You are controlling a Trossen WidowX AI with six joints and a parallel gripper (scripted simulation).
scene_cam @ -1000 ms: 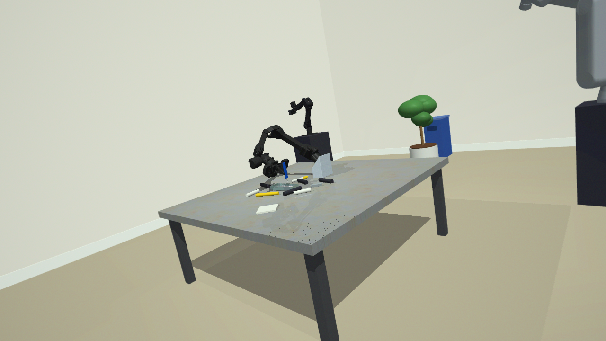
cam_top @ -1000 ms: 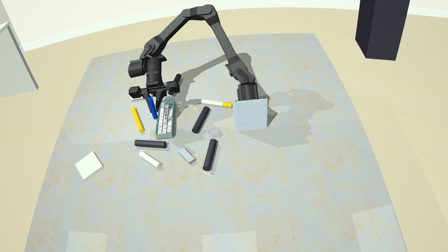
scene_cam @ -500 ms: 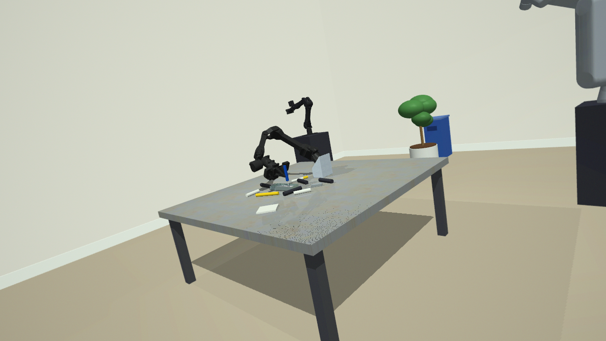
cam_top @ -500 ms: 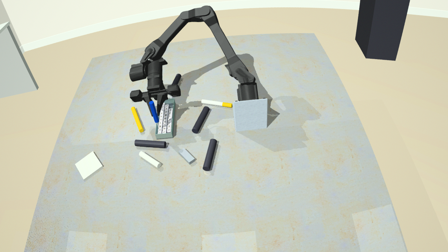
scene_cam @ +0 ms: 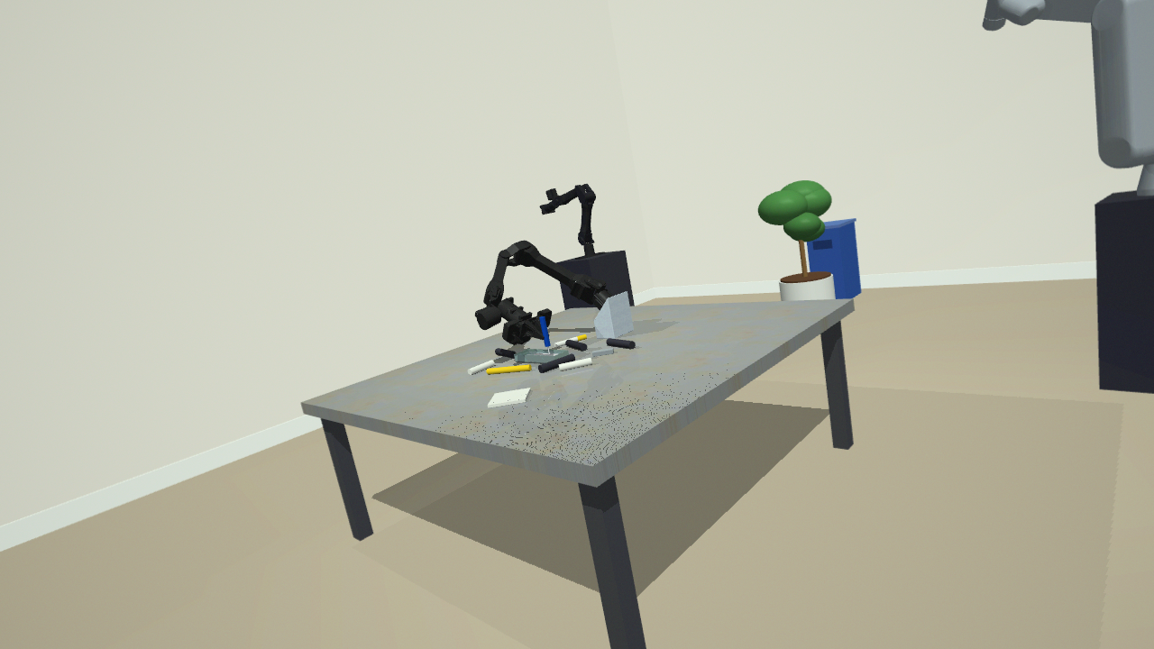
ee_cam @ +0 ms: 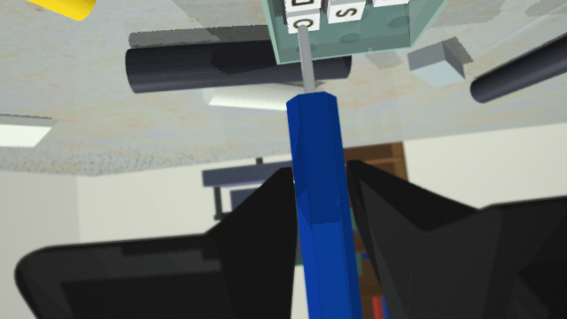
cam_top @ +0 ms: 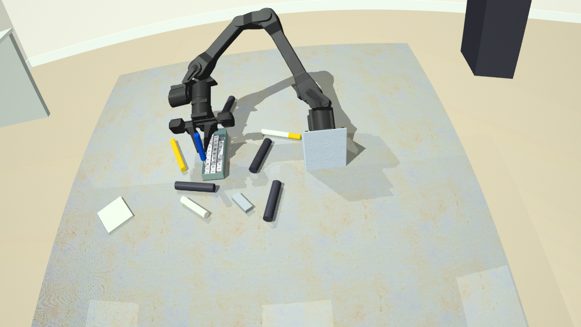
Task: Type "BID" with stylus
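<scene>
Right now the green keyboard tray is 70 mm below my gripper tip, 60 mm to the right of it and 10 mm behind it. Also, from my gripper tip: grey stylus tip 50 mm below; yellow cylinder 110 mm ahead, 70 mm to the right, 70 mm below; blue stylus 10 mm below.
</scene>
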